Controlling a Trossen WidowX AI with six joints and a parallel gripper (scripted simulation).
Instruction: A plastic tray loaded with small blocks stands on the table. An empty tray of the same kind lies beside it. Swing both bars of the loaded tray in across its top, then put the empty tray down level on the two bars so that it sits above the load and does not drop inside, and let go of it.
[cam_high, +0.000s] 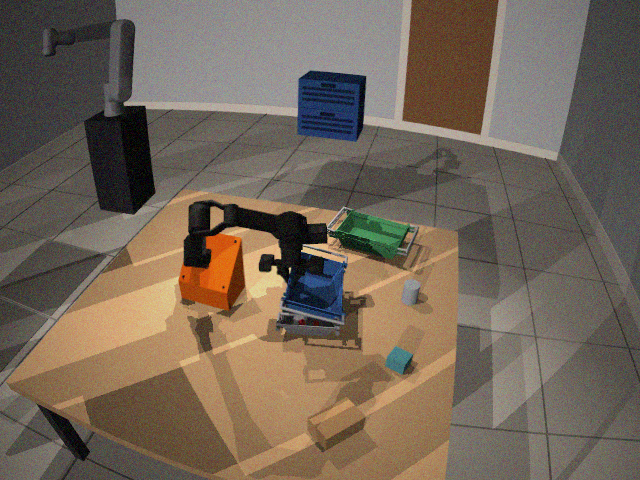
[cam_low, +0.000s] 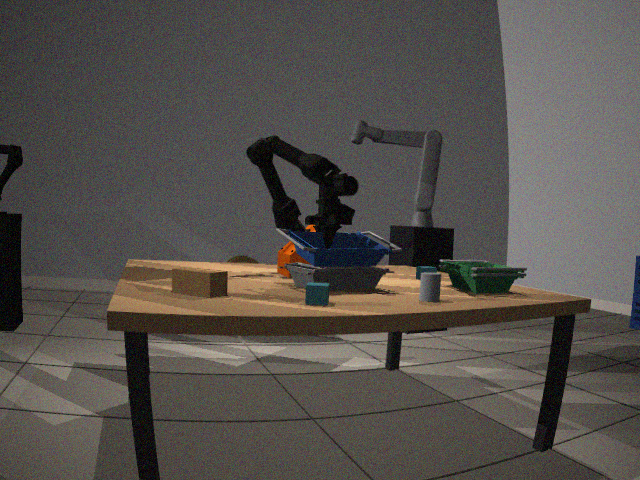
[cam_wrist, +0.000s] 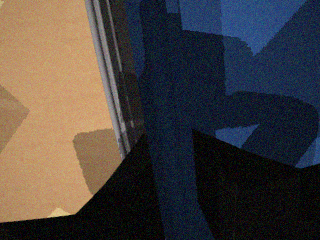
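Right now my gripper tip is 7 cm short of the blue tray, 1 cm to the right of it and 2 cm below it. The rest, counted from my gripper tip: tan box (21 cm ahead, 42 cm to the right, 8 cm below); then grey cylinder (37 cm ahead, 14 cm to the left, 7 cm below).
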